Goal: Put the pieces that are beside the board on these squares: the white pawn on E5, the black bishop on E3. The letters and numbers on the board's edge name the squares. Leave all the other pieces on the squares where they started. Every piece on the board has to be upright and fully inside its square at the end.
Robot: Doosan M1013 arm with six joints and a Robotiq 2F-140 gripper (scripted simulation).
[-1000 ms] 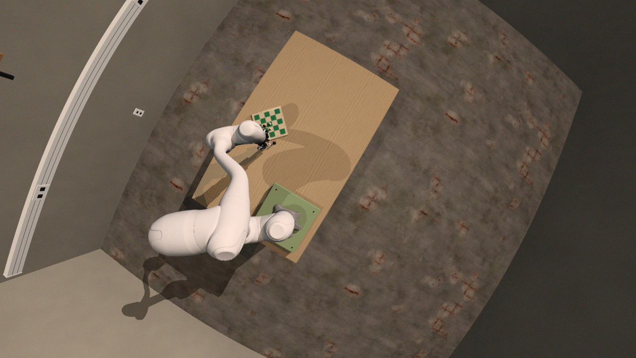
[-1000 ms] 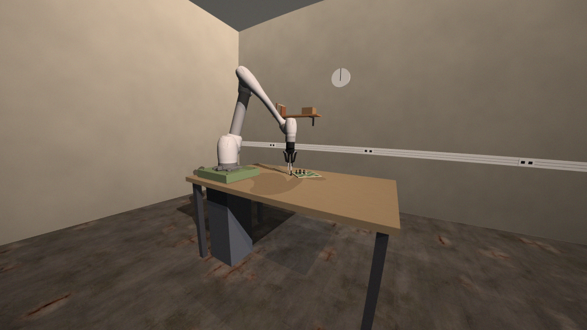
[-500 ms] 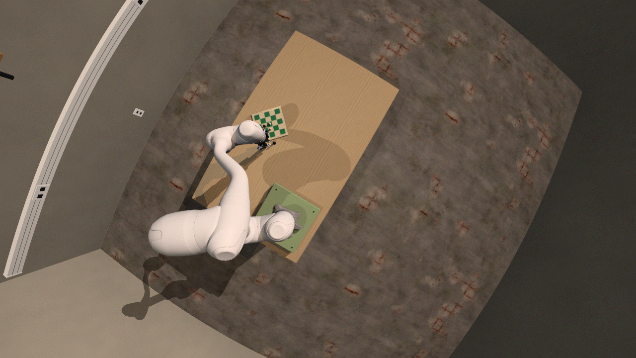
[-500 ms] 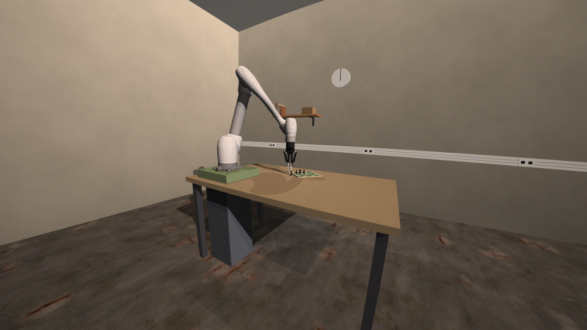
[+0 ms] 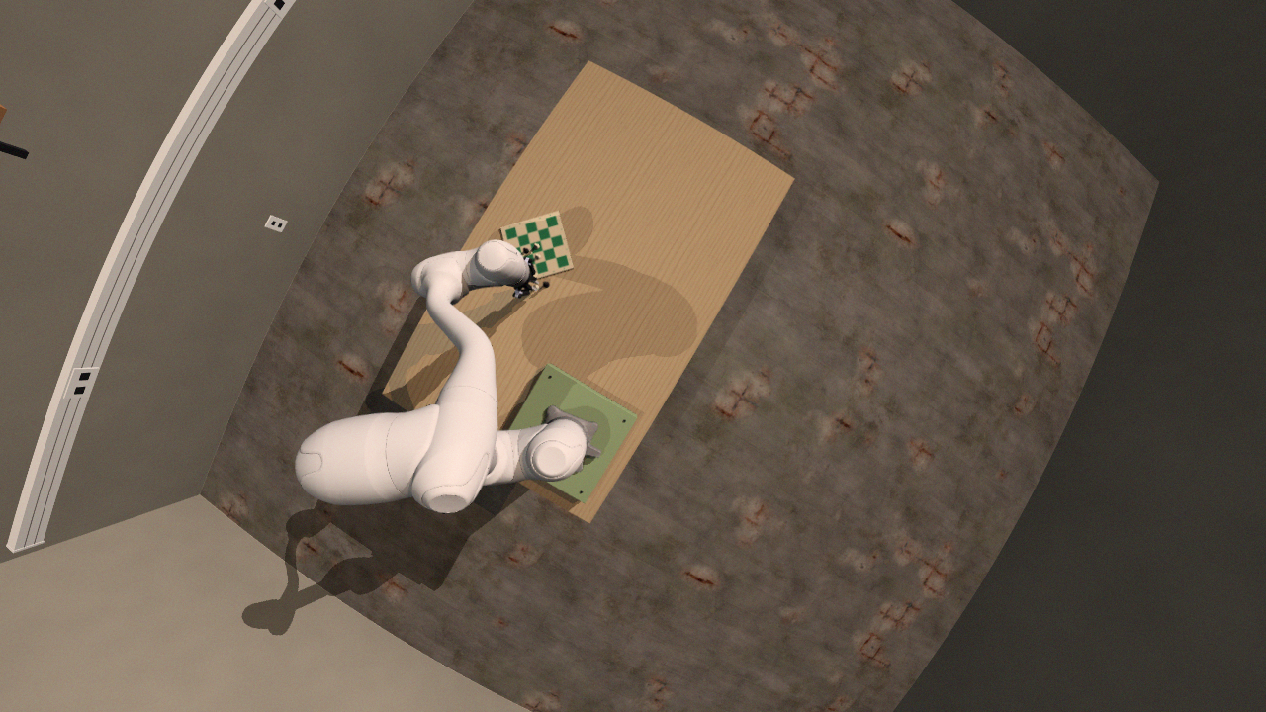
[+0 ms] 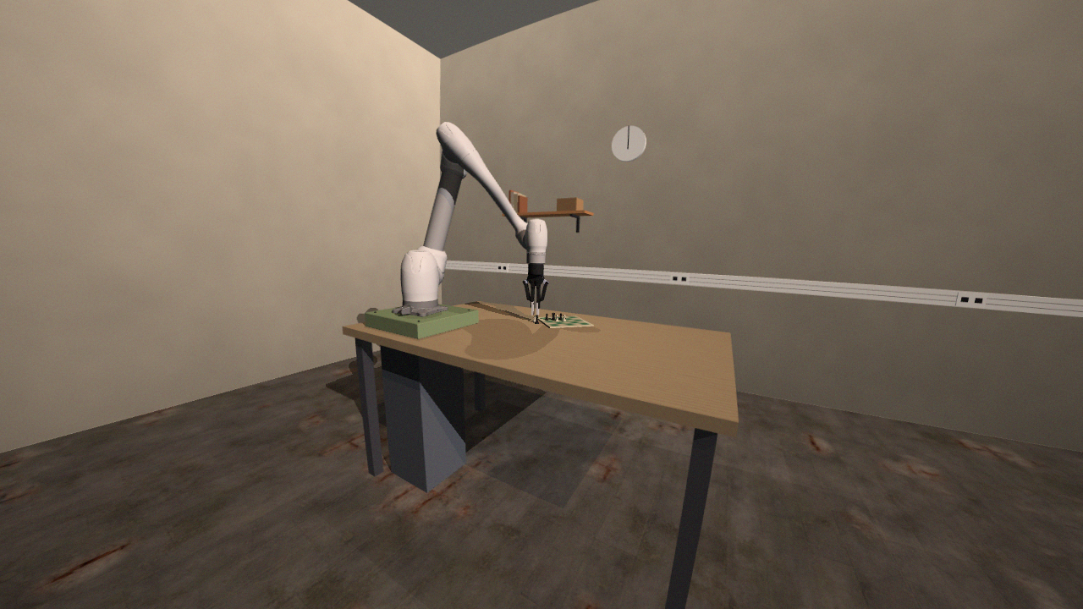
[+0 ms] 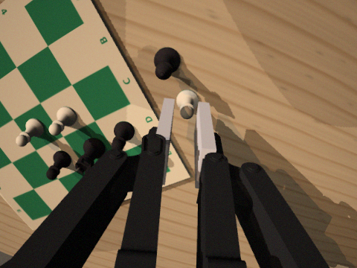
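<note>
Now: the chessboard 13 cm ahead of my hand, 5 cm to the left of it and 6 cm below it.
</note>
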